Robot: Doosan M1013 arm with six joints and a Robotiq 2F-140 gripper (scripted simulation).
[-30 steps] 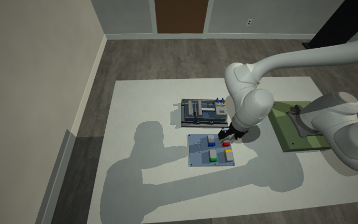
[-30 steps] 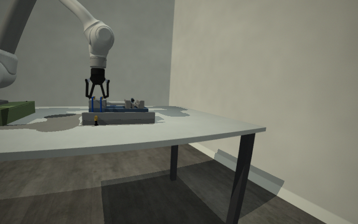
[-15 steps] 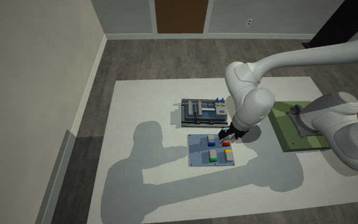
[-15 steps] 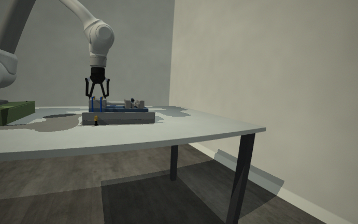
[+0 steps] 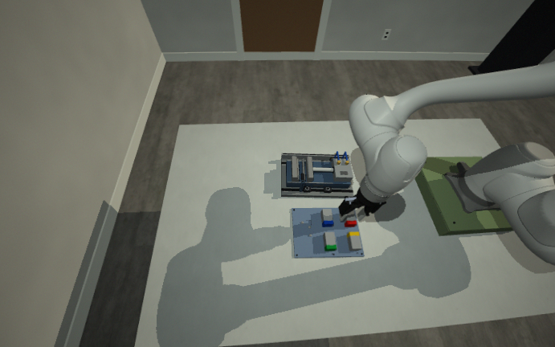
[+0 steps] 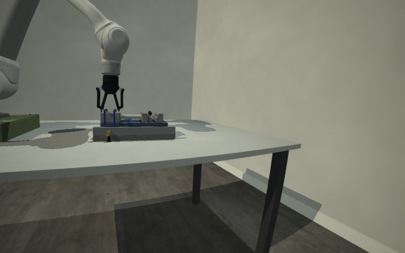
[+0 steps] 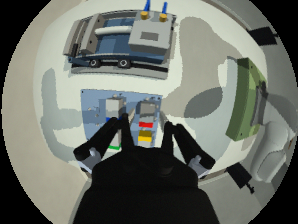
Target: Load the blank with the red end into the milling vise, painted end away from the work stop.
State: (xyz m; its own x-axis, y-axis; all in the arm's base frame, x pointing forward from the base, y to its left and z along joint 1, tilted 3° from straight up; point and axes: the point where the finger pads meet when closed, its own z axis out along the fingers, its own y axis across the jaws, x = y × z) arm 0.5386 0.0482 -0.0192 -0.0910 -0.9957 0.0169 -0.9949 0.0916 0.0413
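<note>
Now: hand 30 mm above the red-ended blank. The rest, counted from my hand: yellow-ended blank: 90 mm to the left, 30 mm below, 10 mm ahead; blue-ended blank: 90 mm ahead, 30 mm below, 10 mm to the right; green-ended blank: 100 mm ahead, 80 mm to the left, 30 mm below.
</note>
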